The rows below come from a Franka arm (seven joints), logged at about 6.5 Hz.
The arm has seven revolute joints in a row. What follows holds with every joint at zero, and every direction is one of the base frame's. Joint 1 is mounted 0.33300 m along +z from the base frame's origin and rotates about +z. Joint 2 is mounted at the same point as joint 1 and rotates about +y. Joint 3 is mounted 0.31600 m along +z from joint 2 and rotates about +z. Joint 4 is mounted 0.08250 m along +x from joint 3 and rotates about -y. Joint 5 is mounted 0.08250 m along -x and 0.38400 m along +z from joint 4 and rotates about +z. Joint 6 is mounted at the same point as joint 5 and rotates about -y. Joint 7 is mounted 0.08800 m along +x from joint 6 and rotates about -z. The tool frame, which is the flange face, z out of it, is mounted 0.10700 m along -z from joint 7; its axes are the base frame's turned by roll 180.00, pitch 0.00 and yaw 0.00 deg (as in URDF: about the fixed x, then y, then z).
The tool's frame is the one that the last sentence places.
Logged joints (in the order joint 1, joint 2, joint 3, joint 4, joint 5, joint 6, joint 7), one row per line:
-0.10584, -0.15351, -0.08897, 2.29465, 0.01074, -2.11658, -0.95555
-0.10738, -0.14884, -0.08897, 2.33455, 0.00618, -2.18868, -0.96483
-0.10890, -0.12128, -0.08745, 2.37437, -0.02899, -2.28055, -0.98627
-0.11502, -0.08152, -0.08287, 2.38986, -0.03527, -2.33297, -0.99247
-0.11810, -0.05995, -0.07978, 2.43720, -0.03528, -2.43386, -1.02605
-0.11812, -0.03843, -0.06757, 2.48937, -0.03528, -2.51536, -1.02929
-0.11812, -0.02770, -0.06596, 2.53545, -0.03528, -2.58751, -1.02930
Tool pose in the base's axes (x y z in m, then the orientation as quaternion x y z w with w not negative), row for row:
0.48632, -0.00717, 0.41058, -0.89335, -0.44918, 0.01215, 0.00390
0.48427, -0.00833, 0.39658, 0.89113, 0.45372, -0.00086, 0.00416
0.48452, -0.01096, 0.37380, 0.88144, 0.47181, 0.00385, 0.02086
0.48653, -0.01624, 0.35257, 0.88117, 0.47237, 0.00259, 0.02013
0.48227, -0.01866, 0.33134, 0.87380, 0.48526, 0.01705, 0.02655
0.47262, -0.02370, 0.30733, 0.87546, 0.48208, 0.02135, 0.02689
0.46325, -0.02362, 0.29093, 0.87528, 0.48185, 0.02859, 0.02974
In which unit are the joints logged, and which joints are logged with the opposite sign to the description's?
The joints are logged in radians. Opposite sign: joint 3, joint 4, joint 6.
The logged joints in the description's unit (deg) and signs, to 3 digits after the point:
-6.064, -8.795, 5.098, -131.474, 0.615, 121.271, -54.749
-6.152, -8.528, 5.098, -133.760, 0.354, 125.402, -55.281
-6.240, -6.949, 5.011, -136.041, -1.661, 130.666, -56.509
-6.590, -4.671, 4.748, -136.929, -2.021, 133.669, -56.864
-6.767, -3.435, 4.571, -139.641, -2.021, 139.450, -58.788
-6.768, -2.202, 3.871, -142.630, -2.021, 144.120, -58.974
-6.768, -1.587, 3.779, -145.271, -2.021, 148.253, -58.975

